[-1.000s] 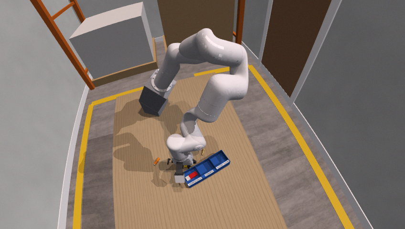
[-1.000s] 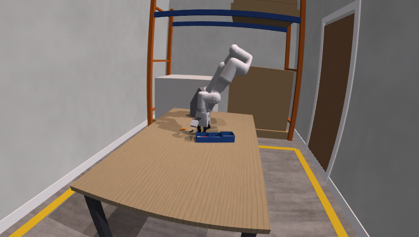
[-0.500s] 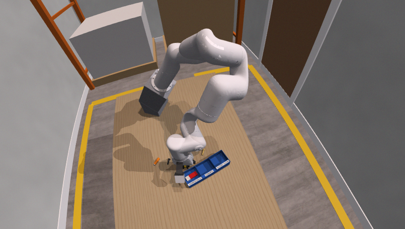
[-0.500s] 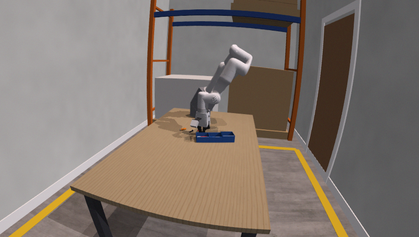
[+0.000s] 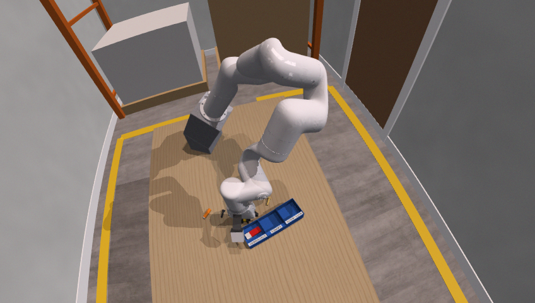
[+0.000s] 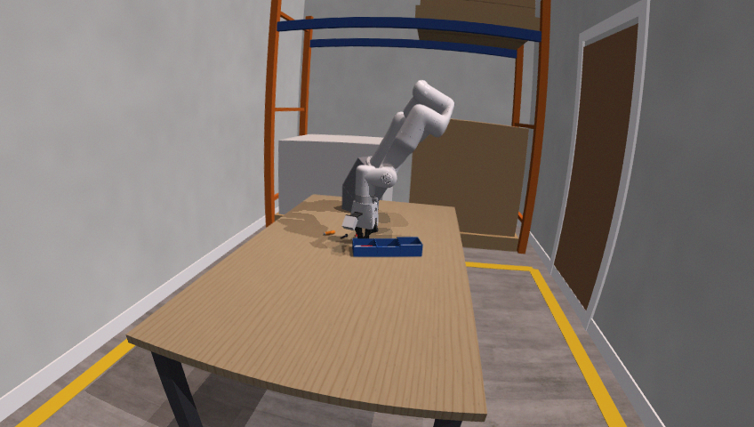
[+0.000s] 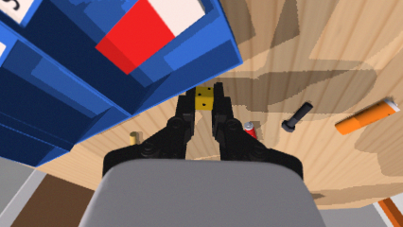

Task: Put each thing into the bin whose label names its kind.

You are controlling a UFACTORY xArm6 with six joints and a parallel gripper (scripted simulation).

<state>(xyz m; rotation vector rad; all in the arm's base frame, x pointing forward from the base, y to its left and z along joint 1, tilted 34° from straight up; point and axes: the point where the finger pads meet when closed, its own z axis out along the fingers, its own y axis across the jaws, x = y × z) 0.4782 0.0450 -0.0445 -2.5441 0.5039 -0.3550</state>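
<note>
Now: hand 6 cm past the brass bolt, 12 cm to the right of it and 2 cm above it. Also, from my hand: red battery: 8 cm behind, 4 cm to the right, 2 cm below; then eraser: 7 cm ahead, 1 cm to the left, 1 cm below; then yellow die: 1 cm below.
</note>
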